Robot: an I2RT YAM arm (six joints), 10 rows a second.
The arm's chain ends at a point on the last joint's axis. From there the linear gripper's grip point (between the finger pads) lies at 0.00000 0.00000 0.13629 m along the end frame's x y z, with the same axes.
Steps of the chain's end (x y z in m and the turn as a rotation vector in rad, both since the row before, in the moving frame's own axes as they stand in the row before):
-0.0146, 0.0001, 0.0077, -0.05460, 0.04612, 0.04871
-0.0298, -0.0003, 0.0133, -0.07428, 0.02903, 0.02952
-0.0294, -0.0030, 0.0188, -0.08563, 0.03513, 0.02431
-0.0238, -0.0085, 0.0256, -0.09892, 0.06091, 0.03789
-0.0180, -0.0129, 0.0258, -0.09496, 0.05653, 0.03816
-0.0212, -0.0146, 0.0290, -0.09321, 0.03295, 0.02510
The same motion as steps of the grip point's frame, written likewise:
-0.0085, 0.0077, 0.0074, -0.05460, 0.04612, 0.04871
-0.0260, 0.0099, 0.0129, -0.07428, 0.02903, 0.02952
-0.0248, 0.0087, 0.0182, -0.08563, 0.03513, 0.02431
-0.0158, 0.0051, 0.0247, -0.09892, 0.06091, 0.03789
-0.0106, 0.0002, 0.0250, -0.09496, 0.05653, 0.03816
-0.0169, -0.0019, 0.0283, -0.09321, 0.03295, 0.02510

